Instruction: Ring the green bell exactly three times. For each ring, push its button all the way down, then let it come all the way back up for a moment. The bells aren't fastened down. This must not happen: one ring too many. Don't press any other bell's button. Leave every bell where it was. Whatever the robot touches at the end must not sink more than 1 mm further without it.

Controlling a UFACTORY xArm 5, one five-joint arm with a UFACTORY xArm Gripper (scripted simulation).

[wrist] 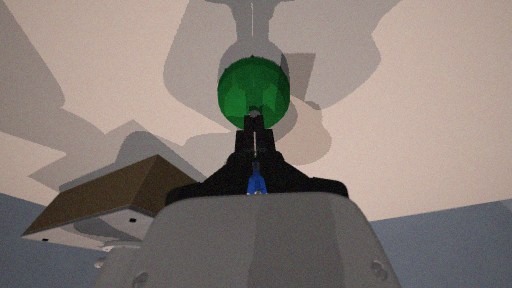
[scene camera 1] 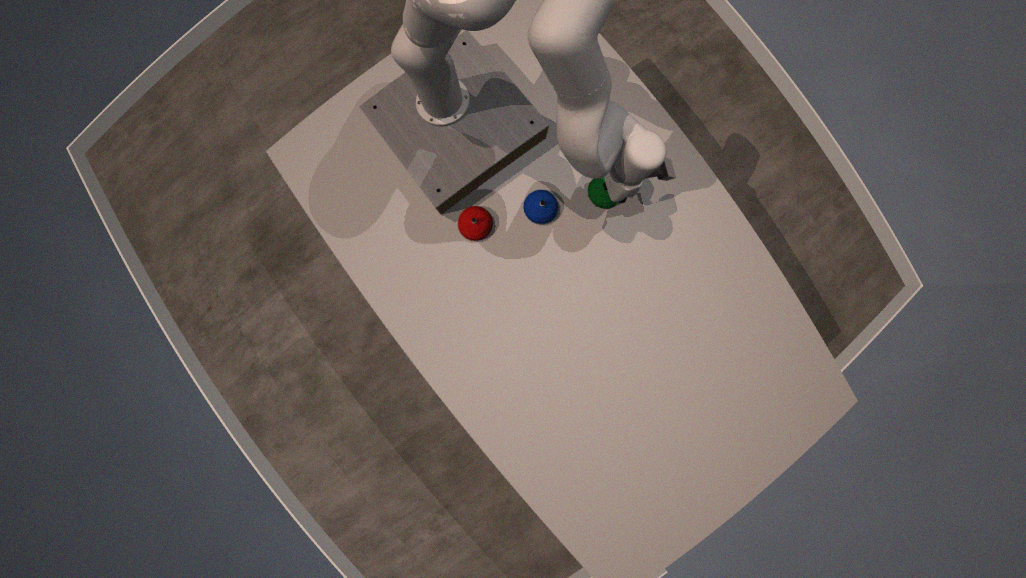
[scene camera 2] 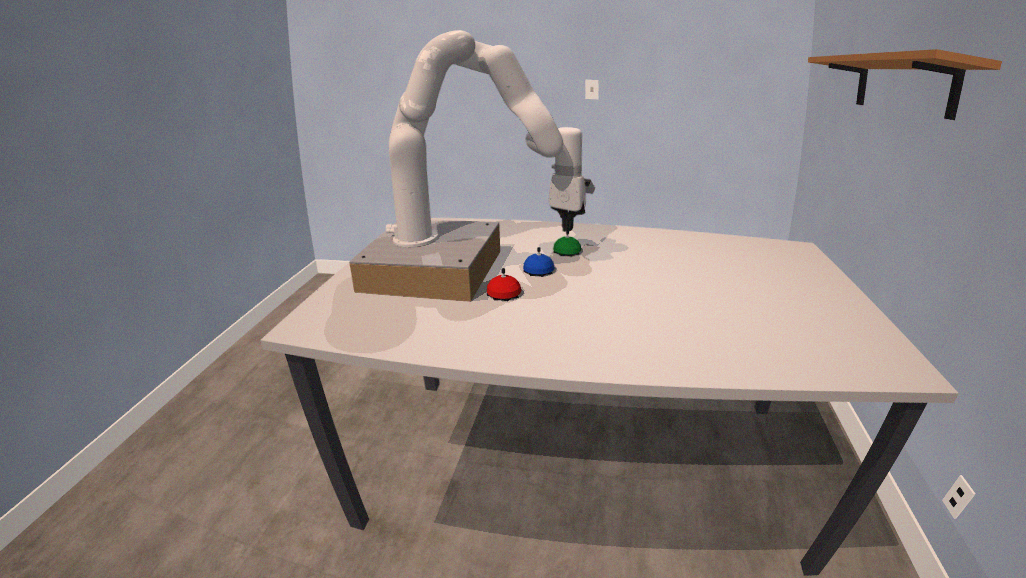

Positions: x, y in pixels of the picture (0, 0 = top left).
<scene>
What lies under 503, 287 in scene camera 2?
A red bell.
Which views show the red bell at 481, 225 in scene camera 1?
Scene camera 1 and scene camera 2 only.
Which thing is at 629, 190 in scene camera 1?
The gripper.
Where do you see a green bell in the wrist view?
253, 86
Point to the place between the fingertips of the gripper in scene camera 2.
At 567, 230
</scene>
